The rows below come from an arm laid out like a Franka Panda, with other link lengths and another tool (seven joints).
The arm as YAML. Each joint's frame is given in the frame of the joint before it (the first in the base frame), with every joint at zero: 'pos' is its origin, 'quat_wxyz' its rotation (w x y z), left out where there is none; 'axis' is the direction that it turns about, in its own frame. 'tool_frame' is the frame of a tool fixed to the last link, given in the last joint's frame.
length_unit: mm
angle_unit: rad
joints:
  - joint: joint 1
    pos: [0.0, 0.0, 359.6]
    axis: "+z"
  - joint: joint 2
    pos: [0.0, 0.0, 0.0]
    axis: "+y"
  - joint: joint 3
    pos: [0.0, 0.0, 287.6]
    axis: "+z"
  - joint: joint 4
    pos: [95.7, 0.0, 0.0]
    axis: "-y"
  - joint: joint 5
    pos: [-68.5, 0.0, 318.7]
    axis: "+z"
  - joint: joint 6
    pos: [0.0, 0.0, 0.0]
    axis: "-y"
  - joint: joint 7
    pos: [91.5, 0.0, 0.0]
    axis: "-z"
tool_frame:
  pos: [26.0, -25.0, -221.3]
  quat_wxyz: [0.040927, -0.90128, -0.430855, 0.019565]
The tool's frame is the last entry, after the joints.
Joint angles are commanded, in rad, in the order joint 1, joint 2, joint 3, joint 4, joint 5, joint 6, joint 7. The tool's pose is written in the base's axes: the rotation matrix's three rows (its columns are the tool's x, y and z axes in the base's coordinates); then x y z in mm. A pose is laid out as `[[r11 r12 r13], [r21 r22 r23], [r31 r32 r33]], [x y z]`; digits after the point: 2 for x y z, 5 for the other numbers.
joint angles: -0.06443, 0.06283, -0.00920, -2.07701, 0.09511, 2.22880, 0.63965
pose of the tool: [[0.98736 0.13432 0.08418], [0.11995 -0.98026 0.15718], [0.10363 -0.14509 -0.98398]], [530.88 -63.69 312.45]
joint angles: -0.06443, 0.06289, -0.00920, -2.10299, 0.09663, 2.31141, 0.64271
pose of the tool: [[0.98129 0.13175 0.14038], [0.11057 -0.98259 0.14931], [0.15761 -0.13099 -0.97877]], [539.24 -65.87 311.39]
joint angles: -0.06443, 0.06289, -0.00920, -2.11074, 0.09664, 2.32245, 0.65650
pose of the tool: [[0.98241 0.11782 0.14486], [0.09614 -0.98423 0.14850], [0.16007 -0.13196 -0.97825]], [538.43 -66.09 309.40]
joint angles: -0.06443, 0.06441, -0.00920, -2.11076, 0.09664, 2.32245, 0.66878
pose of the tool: [[0.98386 0.10559 0.14445], [0.08391 -0.98532 0.14870], [0.15803 -0.13418 -0.97828]], [537.90 -66.09 308.50]
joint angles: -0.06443, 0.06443, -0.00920, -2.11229, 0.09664, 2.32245, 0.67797
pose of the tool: [[0.98491 0.09637 0.14376], [0.07475 -0.98603 0.14887], [0.15610 -0.13588 -0.97835]], [537.07 -66.05 307.78]
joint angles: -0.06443, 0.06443, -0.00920, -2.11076, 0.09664, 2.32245, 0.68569
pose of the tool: [[0.98528 0.08901 0.14594], [0.06708 -0.98659 0.14881], [0.15723 -0.13683 -0.97804]], [537.30 -66.08 308.40]
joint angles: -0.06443, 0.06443, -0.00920, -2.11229, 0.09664, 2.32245, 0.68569
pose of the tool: [[0.98552 0.08880 0.14445], [0.06706 -0.98657 0.14892], [0.15573 -0.13708 -0.97824]], [536.79 -66.05 307.74]
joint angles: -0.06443, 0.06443, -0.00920, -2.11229, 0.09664, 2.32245, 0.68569
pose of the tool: [[0.98552 0.08880 0.14445], [0.06706 -0.98657 0.14892], [0.15573 -0.13708 -0.97824]], [536.79 -66.05 307.74]
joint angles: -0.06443, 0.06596, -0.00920, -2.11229, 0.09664, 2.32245, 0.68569
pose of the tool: [[0.98576 0.08859 0.14295], [0.06705 -0.98656 0.14902], [0.15423 -0.13731 -0.97845]], [536.71 -66.04 306.92]
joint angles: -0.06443, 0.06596, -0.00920, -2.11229, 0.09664, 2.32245, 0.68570
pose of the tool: [[0.98576 0.08858 0.14296], [0.06704 -0.98656 0.14902], [0.15423 -0.13731 -0.97845]], [536.71 -66.04 306.92]
